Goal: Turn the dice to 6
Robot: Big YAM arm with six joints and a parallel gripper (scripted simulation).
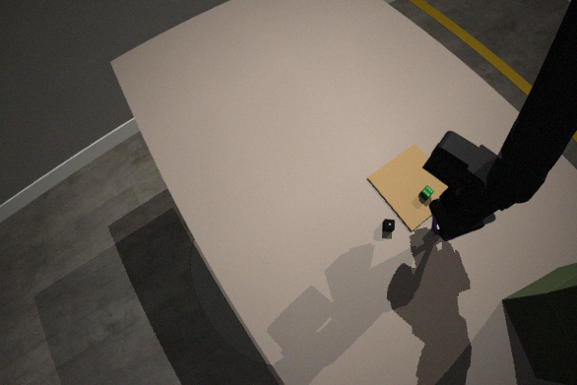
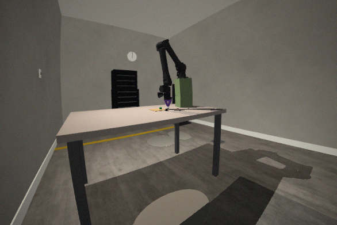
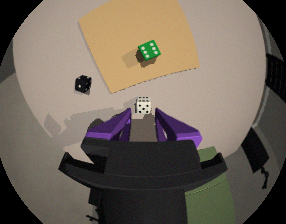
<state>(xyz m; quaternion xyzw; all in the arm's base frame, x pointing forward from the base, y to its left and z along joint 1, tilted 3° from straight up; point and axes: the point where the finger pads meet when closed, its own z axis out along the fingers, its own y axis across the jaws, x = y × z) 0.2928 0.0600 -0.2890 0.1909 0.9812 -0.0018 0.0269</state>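
My gripper is now 3 cm above the white die. Also, from my hand: black die: 7 cm to the left, 7 cm ahead, 3 cm below; tan mat: 10 cm ahead, 4 cm below, 3 cm to the right; green die: 7 cm ahead, 4 cm to the right, 2 cm below.
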